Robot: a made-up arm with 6 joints.
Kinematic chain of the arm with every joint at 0, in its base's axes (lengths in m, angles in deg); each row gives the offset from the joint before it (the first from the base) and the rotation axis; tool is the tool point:
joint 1: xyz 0 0 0.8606 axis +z
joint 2: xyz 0.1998 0 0 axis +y
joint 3: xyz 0 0 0.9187 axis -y
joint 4: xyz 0 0 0.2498 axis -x
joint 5: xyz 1.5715 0 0 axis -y
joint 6: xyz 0.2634 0 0 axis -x
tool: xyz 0 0 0
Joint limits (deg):
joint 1: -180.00..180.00
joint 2: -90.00..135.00
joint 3: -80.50..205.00
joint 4: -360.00..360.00
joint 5: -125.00..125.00
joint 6: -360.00..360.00
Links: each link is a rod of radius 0.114 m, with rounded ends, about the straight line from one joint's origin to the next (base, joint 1, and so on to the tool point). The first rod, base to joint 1, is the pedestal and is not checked.
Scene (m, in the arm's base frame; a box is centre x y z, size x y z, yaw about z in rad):
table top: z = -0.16
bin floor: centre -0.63 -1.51 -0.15 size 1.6 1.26 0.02 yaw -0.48
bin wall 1: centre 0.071 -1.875 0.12 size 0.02 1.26 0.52 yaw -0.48
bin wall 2: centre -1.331 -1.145 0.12 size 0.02 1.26 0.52 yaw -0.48
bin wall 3: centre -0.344 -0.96 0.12 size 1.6 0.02 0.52 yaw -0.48
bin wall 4: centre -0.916 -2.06 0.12 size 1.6 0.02 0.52 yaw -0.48
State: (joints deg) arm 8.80 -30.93 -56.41 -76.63 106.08 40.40
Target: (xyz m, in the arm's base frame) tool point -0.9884 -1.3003 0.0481
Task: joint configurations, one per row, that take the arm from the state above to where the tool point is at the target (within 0.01 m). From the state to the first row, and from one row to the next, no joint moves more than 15 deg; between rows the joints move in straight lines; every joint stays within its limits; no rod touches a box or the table.
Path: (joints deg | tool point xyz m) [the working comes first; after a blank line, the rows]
Joints at the target: -118.44 45.51 -28.34 -73.46 81.62 40.40
Straight joint move there: touches bin wall 1.

1: -5.13 -25.04 -54.57 -81.99 101.65 39.96 | 1.2449 -0.3682 1.1932
2: -19.06 -19.15 -52.74 -87.35 97.23 39.52 | 1.1669 -0.6793 1.0955
3: -32.99 -13.26 -50.90 -92.71 92.80 39.08 | 1.0046 -0.9654 0.9909
4: -46.92 -7.37 -49.07 -98.07 88.38 38.64 | 0.7675 -1.2024 0.8803
5: -60.85 -1.47 -47.23 -103.43 83.95 38.20 | 0.4728 -1.3707 0.7651
6: -74.78 4.42 -45.40 -108.79 79.53 37.76 | 0.1421 -1.4563 0.6467
7: -89.34 18.12 -39.71 -97.02 80.23 38.64 | -0.2400 -1.5335 0.4818
8: -103.89 31.81 -34.03 -85.24 80.92 39.52 | -0.6338 -1.4831 0.2806
9: -118.44 45.51 -28.34 -73.46 81.62 40.40 | -0.9884 -1.3004 0.0482

